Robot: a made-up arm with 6 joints. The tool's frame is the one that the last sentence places.
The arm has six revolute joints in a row. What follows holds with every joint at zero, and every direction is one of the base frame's. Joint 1 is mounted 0.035 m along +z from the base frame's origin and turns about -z. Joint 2 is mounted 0.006 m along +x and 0.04 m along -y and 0.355 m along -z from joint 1 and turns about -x. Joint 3 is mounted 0.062 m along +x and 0.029 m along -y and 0.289 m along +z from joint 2 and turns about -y. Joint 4 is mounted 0.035 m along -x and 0.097 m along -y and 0.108 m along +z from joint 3 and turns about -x. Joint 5 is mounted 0.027 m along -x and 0.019 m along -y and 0.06 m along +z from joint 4 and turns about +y. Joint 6 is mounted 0.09 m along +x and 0.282 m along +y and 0.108 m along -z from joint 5 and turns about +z. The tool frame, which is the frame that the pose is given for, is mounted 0.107 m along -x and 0.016 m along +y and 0.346 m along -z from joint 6; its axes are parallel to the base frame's.
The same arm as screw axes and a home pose.
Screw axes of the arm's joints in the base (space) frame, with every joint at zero. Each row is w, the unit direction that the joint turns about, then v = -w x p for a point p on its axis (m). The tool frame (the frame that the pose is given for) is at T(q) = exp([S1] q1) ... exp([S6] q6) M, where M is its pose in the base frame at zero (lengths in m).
S1 = (0, 0, -1, 0, 0, 0)
S2 = (-1, 0, 0, 0, 0.32, -0.04)
S3 = (0, -1, 0, -0.031, 0, -0.068)
S4 = (-1, 0, 0, 0, -0.077, -0.166)
S5 = (0, 1, 0, -0.137, 0, 0.006)
S6 = (0, 0, 1, 0.097, -0.096, 0)
M: xyz -0.011 0.113 -0.317 (m) rpy 0 0 0 (rad, as in URDF)

